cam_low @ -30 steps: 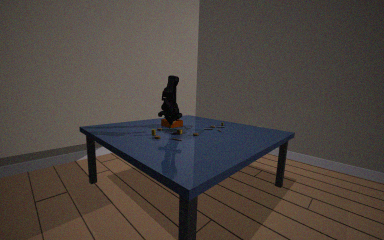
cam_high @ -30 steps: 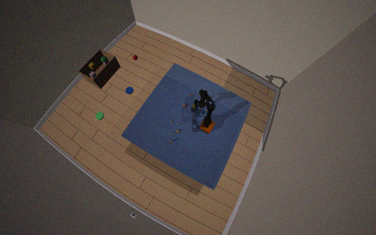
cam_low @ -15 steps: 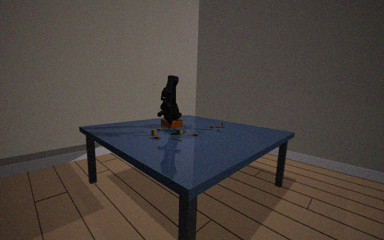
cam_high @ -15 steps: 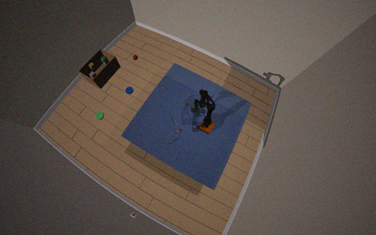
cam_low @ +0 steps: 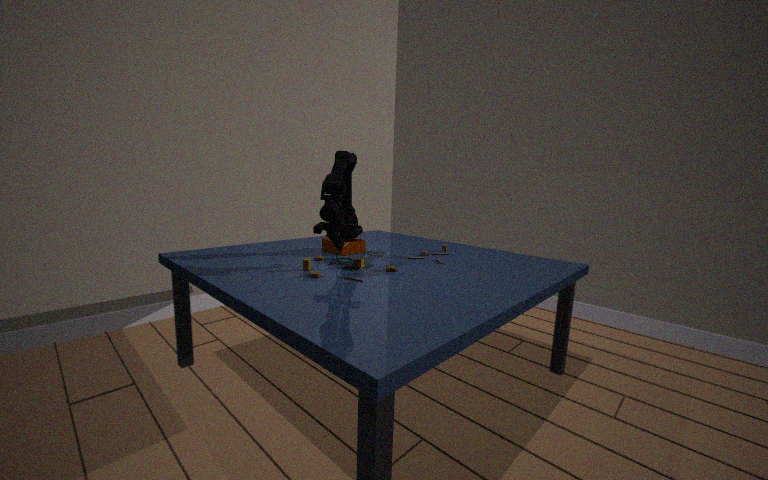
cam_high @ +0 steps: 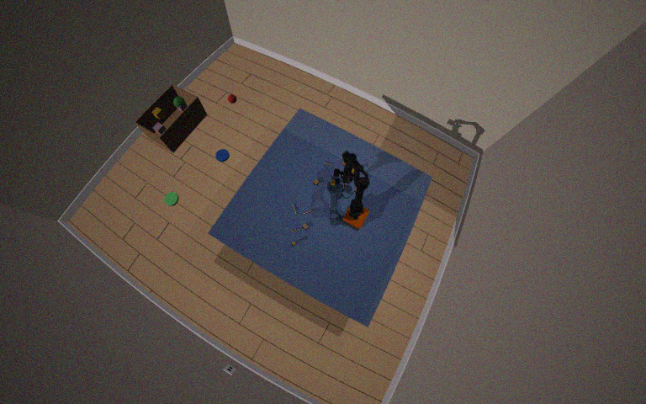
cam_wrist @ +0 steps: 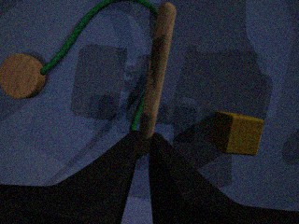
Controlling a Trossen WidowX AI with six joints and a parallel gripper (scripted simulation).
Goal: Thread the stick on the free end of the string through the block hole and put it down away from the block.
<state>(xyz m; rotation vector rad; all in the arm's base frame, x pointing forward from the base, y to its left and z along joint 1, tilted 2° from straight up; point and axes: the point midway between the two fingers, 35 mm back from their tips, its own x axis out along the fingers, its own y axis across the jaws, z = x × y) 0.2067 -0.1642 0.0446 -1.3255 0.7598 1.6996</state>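
Now: gripper tip 70 mm short of the yellow wooden block, 40 mm to the right of it and 40 mm above it. Round my gripper tip: thin wooden stick: 10 mm behind, 10 mm to the left, 10 mm above; yellow cylinder: 10 mm ahead, 150 mm to the right, 40 mm below.
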